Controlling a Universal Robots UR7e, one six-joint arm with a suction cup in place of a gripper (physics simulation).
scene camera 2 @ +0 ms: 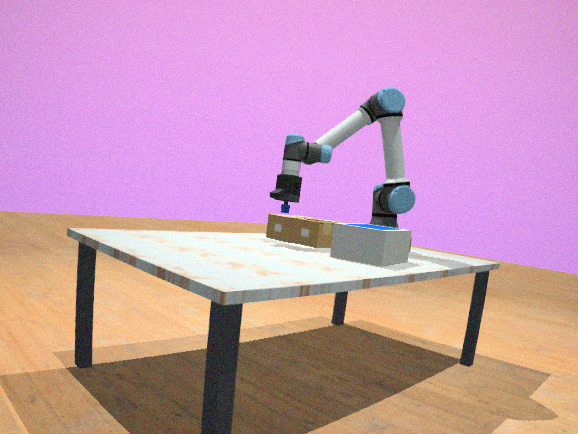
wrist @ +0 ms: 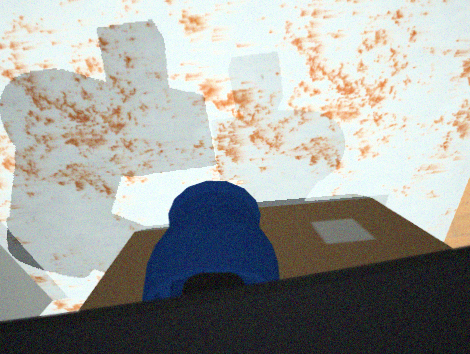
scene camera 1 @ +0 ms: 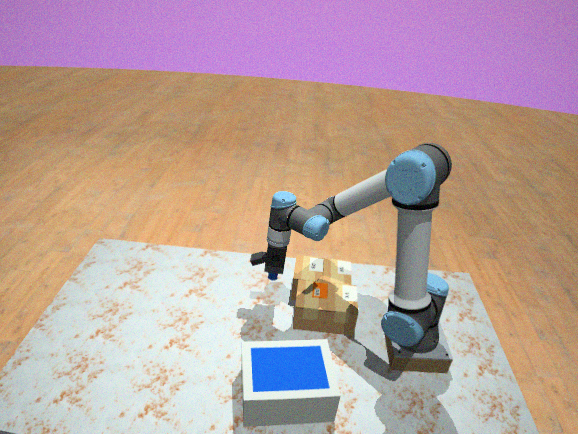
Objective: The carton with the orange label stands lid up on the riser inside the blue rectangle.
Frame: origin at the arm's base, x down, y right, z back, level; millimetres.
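Seen in the pictures: hand, its tool point: [scene camera 2: 284,212] [wrist: 215,222] [scene camera 1: 272,277].
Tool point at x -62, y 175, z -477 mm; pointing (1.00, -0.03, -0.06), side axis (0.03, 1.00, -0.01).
A point is followed by its place in that frame.
The carton with the orange label [scene camera 1: 317,320] {x 9, y 55, z -317 mm} stands on the table at the front left of a tight group of cartons, label on its upper face. In scene camera 2 its label cannot be made out. The riser [scene camera 1: 290,411] {x -1, y -307, z -393 mm} [scene camera 2: 356,245] {x 6, y -224, z -530 mm} [wrist: 19,292] {x 43, y -97, z -339 mm} is a pale grey box in front of the group, with the blue rectangle [scene camera 1: 289,368] {x -59, y -210, z -404 mm} [scene camera 2: 376,226] {x -59, y -198, z -377 mm} on its top; no carton stands on it. My suction cup [scene camera 1: 273,276] [scene camera 2: 285,208] [wrist: 215,192] points down, left of the group in scene camera 1, and holds nothing. It hides part of the cartons' brown side in the wrist view.
Cartons with white labels stand against the orange-labelled one, behind it [scene camera 1: 305,265] {x -42, y 285, z -363 mm} and to its right [scene camera 1: 348,302] {x -42, y 99, z -218 mm}. The arm's base [scene camera 1: 420,362] {x 16, y -94, z 4 mm} stands right of them on the marbled table [scene camera 1: 115,325] {x 61, y -6, z -987 mm} [scene camera 2: 200,265] {x 61, y -183, z -1143 mm}. Shadows of the arm fall beside the group.
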